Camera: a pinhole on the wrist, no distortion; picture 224 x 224 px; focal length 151.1 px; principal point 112.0 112.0 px. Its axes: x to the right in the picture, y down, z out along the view. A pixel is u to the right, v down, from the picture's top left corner.
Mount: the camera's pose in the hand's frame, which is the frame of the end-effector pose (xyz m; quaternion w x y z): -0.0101 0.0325 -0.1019 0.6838 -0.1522 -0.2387 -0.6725
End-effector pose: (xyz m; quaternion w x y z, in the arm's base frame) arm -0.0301 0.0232 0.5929 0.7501 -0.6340 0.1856 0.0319
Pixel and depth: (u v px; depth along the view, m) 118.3 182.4 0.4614
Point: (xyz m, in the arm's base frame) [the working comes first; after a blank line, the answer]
In the camera's frame: 0.0192 0.2150 0.4614

0.1056 0.3564 0.3324
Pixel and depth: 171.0 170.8 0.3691
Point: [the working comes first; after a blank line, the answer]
In the camera's frame: 0.1441 0.1436 0.3691

0.0884 0.3188 0.4982
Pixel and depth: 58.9 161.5 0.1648
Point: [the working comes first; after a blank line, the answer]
In the camera's frame: -0.0579 0.0540 0.1648

-0.0531 0.0633 0.4256
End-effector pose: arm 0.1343 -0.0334 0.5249 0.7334 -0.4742 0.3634 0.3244
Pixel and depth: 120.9 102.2 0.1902
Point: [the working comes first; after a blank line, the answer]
In the camera's frame: 0.0112 -0.0123 0.1902

0.0234 0.0605 0.5246
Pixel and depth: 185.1 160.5 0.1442
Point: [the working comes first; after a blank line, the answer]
In the camera's frame: 0.0698 0.0463 0.1442

0.1144 0.0437 0.5043
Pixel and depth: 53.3 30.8 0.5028
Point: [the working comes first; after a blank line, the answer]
In the camera's frame: -0.1953 -0.2702 0.5028

-0.3701 0.2490 0.6532
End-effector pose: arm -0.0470 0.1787 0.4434 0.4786 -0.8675 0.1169 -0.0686
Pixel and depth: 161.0 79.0 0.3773
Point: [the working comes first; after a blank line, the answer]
In the camera's frame: 0.1224 -0.0824 0.3773

-0.1365 0.3726 0.1929
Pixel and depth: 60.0 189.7 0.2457
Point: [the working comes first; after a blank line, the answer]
In the camera's frame: -0.0846 0.1263 0.2457

0.0208 0.0918 0.2013
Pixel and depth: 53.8 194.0 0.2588
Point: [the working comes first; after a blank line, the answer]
In the camera's frame: -0.0997 0.1404 0.2588

0.0313 0.0815 0.1817
